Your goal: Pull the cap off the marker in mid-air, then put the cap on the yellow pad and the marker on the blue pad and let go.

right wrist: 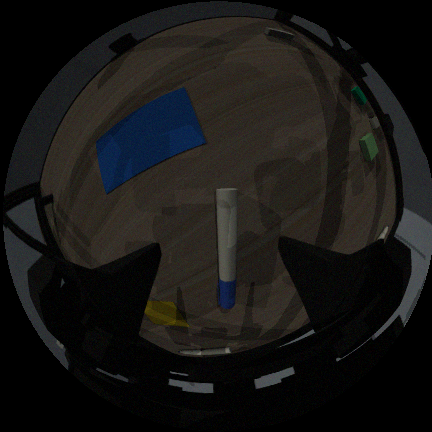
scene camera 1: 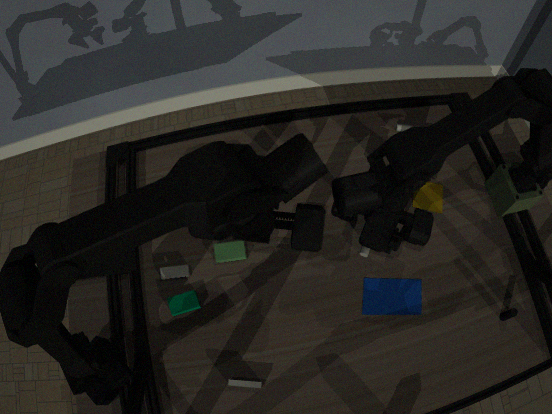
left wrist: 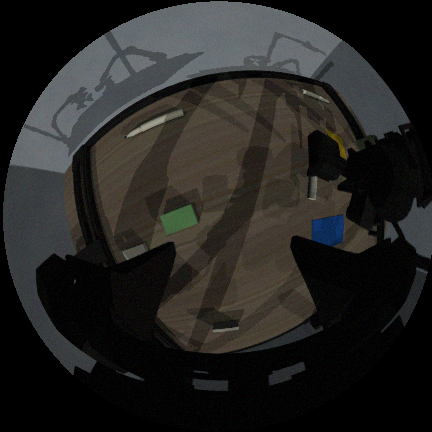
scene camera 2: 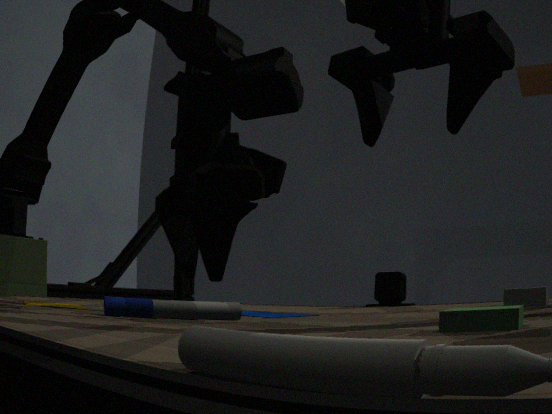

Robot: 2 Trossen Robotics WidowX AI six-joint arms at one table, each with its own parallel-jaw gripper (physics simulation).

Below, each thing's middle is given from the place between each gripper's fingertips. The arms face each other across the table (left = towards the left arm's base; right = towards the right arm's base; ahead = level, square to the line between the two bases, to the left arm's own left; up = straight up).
Now: the blue cap (scene camera 2: pixel 113 306) 2 cm ahead of my left hand, 26 cm to the right of it and 15 cm below it. Also, from my left hand: blue pad (scene camera 1: pixel 381 296) 17 cm behind, 20 cm to the right, 15 cm below; then yellow pad (scene camera 1: pixel 429 197) 1 cm behind, 39 cm to the right, 15 cm below.
I see the blue cap 6 cm ahead of my right hand, 5 cm to the right of it and 3 cm below it. The rest, counted from my right hand: blue pad 13 cm behind, 1 cm to the left, 4 cm below; yellow pad 4 cm ahead, 18 cm to the right, 4 cm below.
